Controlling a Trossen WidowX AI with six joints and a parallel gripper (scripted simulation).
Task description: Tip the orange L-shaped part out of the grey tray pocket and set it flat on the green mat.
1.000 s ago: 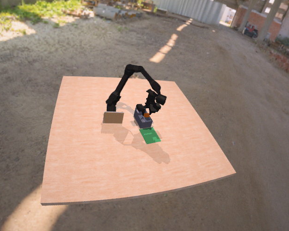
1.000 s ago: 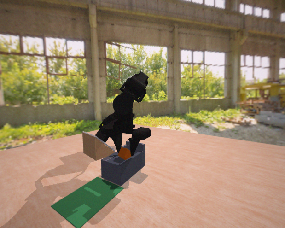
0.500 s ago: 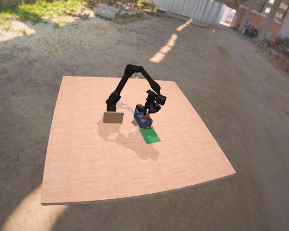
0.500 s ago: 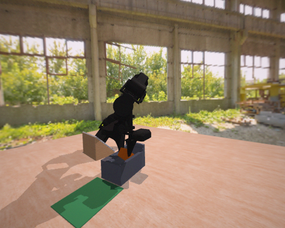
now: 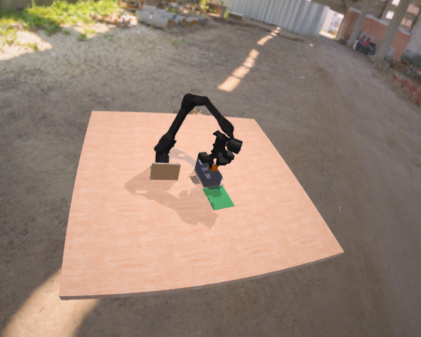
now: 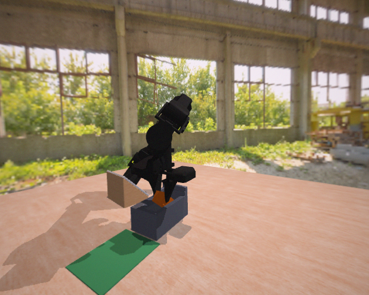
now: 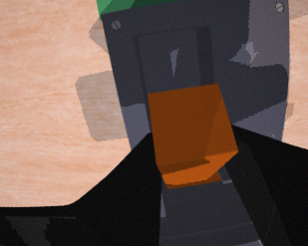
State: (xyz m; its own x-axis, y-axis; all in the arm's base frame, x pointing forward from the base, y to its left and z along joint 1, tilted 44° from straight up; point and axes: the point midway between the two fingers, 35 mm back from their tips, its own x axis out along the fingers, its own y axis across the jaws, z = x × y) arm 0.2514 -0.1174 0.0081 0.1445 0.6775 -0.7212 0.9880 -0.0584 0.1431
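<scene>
The green mat lies 14 cm to the right of my gripper tip, 8 cm below it and 1 cm behind it. From my gripper tip the other things lie so: orange L-shaped part (4 cm to the left, 3 cm below, 2 cm behind).
</scene>
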